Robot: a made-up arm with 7 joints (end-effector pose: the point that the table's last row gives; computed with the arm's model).
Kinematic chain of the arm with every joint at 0, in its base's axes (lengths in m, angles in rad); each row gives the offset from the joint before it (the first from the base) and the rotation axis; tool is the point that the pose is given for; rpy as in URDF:
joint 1: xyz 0 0 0.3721 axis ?
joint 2: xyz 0 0 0 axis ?
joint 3: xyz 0 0 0.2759 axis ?
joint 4: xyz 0.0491 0 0 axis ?
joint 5: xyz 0.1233 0 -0.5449 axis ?
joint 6: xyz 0 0 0 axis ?
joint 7: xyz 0.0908 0 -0.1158 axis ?
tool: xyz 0 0 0 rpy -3.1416 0 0
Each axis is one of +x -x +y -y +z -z.
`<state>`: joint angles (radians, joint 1 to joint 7).
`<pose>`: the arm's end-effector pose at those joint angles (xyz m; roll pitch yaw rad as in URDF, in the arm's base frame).
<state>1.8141 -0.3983 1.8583 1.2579 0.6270 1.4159 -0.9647</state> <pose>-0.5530 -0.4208 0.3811 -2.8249 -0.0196 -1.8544</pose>
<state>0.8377 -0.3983 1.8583 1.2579 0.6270 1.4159 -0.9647</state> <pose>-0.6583 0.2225 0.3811 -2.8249 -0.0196 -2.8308</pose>
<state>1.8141 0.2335 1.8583 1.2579 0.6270 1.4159 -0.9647</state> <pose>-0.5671 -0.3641 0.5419 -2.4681 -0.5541 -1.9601</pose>
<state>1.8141 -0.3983 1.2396 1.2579 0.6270 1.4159 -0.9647</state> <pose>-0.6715 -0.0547 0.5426 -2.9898 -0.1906 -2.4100</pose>
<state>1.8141 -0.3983 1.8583 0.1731 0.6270 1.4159 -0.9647</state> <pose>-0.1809 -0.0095 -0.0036 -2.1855 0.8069 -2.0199</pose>
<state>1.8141 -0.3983 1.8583 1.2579 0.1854 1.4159 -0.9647</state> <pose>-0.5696 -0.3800 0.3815 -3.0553 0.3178 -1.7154</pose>
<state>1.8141 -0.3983 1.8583 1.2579 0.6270 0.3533 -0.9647</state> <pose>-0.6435 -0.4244 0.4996 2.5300 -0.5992 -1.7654</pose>
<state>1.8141 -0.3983 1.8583 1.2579 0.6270 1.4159 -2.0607</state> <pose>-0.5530 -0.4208 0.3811 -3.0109 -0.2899 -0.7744</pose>
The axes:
joint 1: +z
joint 2: +y
joint 3: +z
joint 4: -y
joint 5: -z
joint 6: +y
joint 7: -z

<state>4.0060 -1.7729 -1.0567 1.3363 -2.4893 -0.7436 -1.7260</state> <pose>-0.2221 0.4832 0.7079 -0.0218 0.6845 -2.8283</pose>
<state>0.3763 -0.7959 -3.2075 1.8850 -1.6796 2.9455 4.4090</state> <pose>-0.6895 -0.1227 0.4479 -0.4180 1.0168 0.0454</pose>
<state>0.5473 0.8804 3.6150 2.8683 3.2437 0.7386 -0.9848</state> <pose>0.6168 0.3201 1.0686 1.0534 -0.9516 2.8314</pose>
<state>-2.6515 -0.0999 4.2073 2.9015 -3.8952 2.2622 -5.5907</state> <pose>-0.0255 -0.0042 1.2351 -2.1075 -0.6608 2.8096</pose>
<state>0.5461 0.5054 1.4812 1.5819 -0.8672 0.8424 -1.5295</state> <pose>-0.1552 0.7633 0.6719 2.4376 0.3369 -2.7002</pose>
